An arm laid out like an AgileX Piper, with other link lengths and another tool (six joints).
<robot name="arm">
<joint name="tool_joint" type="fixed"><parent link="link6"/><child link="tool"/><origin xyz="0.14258 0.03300 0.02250" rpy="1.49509 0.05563 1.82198"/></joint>
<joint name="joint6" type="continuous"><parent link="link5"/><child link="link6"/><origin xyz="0.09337 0.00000 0.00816"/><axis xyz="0.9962 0 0.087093"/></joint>
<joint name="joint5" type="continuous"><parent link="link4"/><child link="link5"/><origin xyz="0.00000 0.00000 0.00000"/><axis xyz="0 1 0"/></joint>
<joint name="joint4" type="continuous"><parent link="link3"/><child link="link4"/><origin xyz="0.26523 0.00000 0.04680"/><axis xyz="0.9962 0 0.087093"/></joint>
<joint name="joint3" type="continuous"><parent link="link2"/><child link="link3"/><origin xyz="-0.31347 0.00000 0.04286"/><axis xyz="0 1 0"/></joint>
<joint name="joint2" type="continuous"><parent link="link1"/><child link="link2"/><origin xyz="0.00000 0.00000 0.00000"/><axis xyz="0 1 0"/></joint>
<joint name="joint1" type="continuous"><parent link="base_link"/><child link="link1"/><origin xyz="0.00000 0.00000 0.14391"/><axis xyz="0 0 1"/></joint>
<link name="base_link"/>
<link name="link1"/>
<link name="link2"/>
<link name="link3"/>
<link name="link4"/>
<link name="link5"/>
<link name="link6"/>
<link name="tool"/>
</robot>
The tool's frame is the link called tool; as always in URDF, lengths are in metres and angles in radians. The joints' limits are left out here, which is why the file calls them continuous.
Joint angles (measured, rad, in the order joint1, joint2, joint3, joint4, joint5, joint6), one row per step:
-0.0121 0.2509 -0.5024 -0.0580 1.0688 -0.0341
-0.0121 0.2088 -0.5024 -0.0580 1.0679 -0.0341
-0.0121 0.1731 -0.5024 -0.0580 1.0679 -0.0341
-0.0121 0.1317 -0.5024 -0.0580 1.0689 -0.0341
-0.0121 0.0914 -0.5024 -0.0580 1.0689 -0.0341
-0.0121 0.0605 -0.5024 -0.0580 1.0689 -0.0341
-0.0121 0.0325 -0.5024 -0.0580 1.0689 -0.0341
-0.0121 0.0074 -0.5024 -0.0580 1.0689 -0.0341
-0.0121 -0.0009 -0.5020 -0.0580 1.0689 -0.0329
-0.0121 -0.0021 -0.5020 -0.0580 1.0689 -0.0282
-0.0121 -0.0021 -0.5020 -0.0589 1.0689 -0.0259
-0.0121 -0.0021 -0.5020 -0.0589 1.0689 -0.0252
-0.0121 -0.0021 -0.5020 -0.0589 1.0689 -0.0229
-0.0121 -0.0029 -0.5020 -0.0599 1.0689 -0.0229
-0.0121 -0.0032 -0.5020 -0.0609 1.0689 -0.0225
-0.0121 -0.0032 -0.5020 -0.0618 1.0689 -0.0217
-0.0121 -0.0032 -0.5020 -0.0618 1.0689 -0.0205
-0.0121 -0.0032 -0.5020 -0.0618 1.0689 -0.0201
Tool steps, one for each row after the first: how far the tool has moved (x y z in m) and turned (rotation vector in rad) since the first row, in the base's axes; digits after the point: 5 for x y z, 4 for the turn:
-0.00324 0.00005 0.00582 -0.0005 -0.0430 0.0000
-0.00629 0.00008 0.01050 -0.0010 -0.0787 0.0000
-0.01016 0.00012 0.01558 -0.0014 -0.1191 0.0000
-0.01400 0.00017 0.02057 -0.0019 -0.1594 0.0000
-0.01708 0.00021 0.02428 -0.0023 -0.1903 0.0000
-0.01997 0.00024 0.02757 -0.0026 -0.2183 0.0000
-0.02264 0.00027 0.03044 -0.0029 -0.2434 0.0000
-0.02349 0.00027 0.03124 -0.0020 -0.2514 -0.0007
-0.02355 0.00024 0.03152 0.0018 -0.2528 -0.0034
-0.02351 0.00003 0.03157 0.0029 -0.2530 -0.0051
-0.02350 0.00003 0.03159 0.0035 -0.2530 -0.0055
-0.02346 0.00001 0.03166 0.0054 -0.2532 -0.0068
-0.02354 -0.00020 0.03173 0.0045 -0.2539 -0.0072
-0.02356 -0.00041 0.03176 0.0039 -0.2543 -0.0079
-0.02354 -0.00060 0.03177 0.0038 -0.2543 -0.0088
-0.02352 -0.00061 0.03181 0.0047 -0.2544 -0.0094
-0.02351 -0.00061 0.03182 0.0051 -0.2544 -0.0097

